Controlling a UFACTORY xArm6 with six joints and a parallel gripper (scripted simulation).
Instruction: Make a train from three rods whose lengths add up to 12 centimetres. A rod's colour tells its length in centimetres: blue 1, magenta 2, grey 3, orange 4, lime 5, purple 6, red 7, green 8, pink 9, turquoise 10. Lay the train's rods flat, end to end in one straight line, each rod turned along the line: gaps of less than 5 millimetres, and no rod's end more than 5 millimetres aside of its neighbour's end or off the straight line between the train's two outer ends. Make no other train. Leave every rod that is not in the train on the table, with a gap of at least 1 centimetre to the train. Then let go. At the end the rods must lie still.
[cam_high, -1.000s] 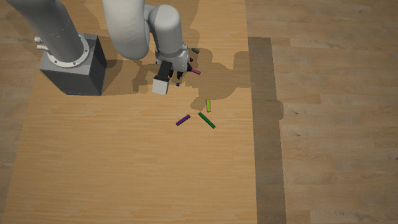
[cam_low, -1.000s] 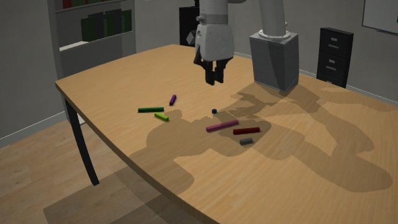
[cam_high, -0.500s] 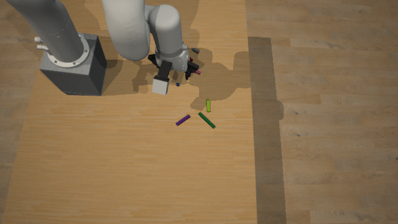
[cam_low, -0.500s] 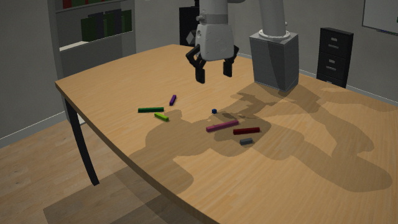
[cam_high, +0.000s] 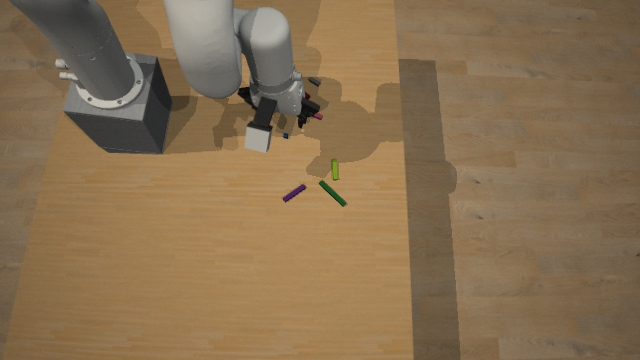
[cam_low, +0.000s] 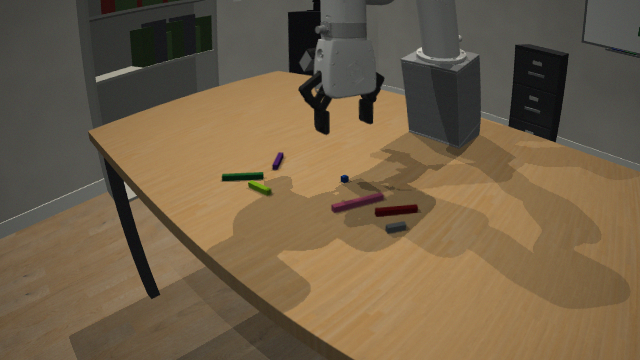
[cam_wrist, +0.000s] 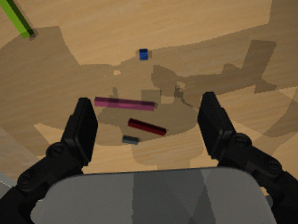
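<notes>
Now: the grey rod 70 mm ahead of my hand, 160 mm to the left of it and 110 mm below it. Round my hand: pink rod: 50 mm ahead, 70 mm to the left, 110 mm below; then blue rod: 110 mm below; then red rod: 30 mm ahead, 130 mm to the left, 110 mm below.
</notes>
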